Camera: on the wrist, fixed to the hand. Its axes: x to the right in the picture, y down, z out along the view.
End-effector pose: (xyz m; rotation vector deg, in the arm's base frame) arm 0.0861 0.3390 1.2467 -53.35 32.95 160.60
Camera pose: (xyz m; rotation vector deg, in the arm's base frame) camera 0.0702 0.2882 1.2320 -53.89 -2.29 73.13
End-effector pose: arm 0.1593 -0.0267 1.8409 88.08 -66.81 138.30
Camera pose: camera 0.1127 -0.0530 1.8271 74.70 17.91 80.53
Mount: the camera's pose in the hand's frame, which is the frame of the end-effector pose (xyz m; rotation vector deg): 0.0213 0.0459 -0.0222 7.98 10.27 -89.17
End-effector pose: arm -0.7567 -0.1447 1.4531 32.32 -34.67 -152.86
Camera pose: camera -0.7540 -0.1998 1.4499 -51.48 7.71 103.40
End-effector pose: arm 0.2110 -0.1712 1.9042 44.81 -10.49 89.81
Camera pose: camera 0.1612 -0.1497 1.9146 33.33 32.74 8.44
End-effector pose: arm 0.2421 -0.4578 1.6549 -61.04 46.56 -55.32
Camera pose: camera 0.2410 -0.4766 1.6029 -82.82 -7.92 -136.01
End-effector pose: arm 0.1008 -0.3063 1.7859 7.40 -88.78 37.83
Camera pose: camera 0.0965 -0.2514 1.7899 68.10 -47.09 -26.67
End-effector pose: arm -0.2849 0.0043 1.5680 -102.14 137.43 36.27
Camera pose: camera -0.3306 -0.0124 1.5942 -160.63 26.73 3.24
